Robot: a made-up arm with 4 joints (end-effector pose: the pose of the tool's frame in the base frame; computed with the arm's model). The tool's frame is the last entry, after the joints.
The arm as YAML. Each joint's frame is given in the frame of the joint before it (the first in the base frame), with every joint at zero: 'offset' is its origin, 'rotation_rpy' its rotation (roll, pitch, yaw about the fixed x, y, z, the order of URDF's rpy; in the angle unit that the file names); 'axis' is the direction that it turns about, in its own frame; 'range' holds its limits. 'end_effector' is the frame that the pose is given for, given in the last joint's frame.
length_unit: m
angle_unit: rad
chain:
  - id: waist
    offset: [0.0, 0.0, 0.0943]
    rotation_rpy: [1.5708, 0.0, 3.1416]
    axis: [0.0, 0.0, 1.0]
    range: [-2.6, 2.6]
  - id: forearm
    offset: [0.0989, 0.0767, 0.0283]
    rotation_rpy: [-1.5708, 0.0, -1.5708]
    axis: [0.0, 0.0, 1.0]
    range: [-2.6, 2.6]
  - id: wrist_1
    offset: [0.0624, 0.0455, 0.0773]
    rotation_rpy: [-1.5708, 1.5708, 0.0]
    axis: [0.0, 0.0, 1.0]
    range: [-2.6, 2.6]
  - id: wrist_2
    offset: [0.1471, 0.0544, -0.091]
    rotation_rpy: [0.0, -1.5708, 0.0]
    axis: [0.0, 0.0, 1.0]
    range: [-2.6, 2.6]
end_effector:
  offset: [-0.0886, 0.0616, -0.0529]
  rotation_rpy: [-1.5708, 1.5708, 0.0]
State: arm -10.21 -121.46 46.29 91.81
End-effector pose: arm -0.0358 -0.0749 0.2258 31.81 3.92 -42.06
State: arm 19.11 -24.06 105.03 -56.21
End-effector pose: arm -0.3062 0.0319 0.3860 56.56 -90.16 20.25
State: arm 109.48 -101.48 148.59 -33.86
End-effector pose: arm 0.3102 0.1000 0.4382 -37.20 -47.98 -65.25
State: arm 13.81 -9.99 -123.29 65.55
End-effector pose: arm -0.3082 0.2042 0.0413 -23.18 110.87 84.03
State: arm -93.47 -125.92 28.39 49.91
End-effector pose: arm -0.1641 -0.1047 0.0716 80.82 -77.35 36.69
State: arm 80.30 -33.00 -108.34 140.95
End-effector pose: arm -0.1600 0.1702 0.3570 25.17 40.03 145.25
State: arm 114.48 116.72 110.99 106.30
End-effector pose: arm 0.0312 0.1188 0.3032 -29.79 -82.95 64.84
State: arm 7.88 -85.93 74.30 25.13
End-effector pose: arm -0.1574 -0.1103 0.3572 46.82 -37.36 -66.69
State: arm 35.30 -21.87 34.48 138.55
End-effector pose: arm 0.0676 0.0433 0.1600 -119.98 14.45 -4.42
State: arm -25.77 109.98 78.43 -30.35
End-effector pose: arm -0.2288 0.1515 -0.0880 -84.21 -46.71 64.10
